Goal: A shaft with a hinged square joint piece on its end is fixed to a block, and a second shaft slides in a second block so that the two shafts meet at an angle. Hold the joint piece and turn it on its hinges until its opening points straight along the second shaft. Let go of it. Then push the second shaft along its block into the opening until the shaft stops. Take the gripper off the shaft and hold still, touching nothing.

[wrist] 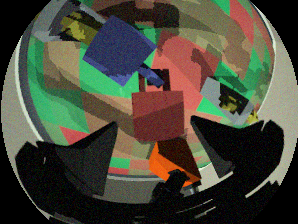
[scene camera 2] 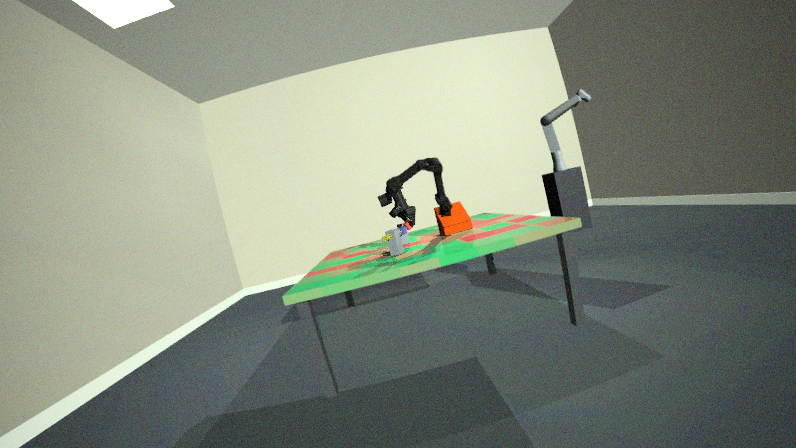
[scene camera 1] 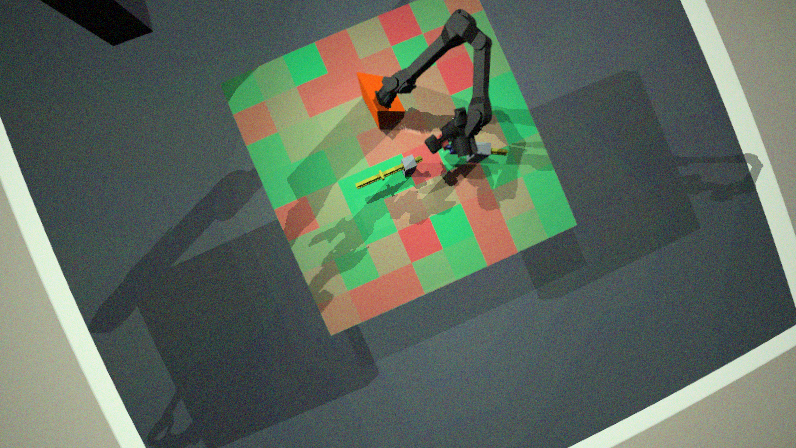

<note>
My gripper (wrist: 155,122) is open and holds nothing. Also in view: a red square joint piece (wrist: 157,116).
</note>
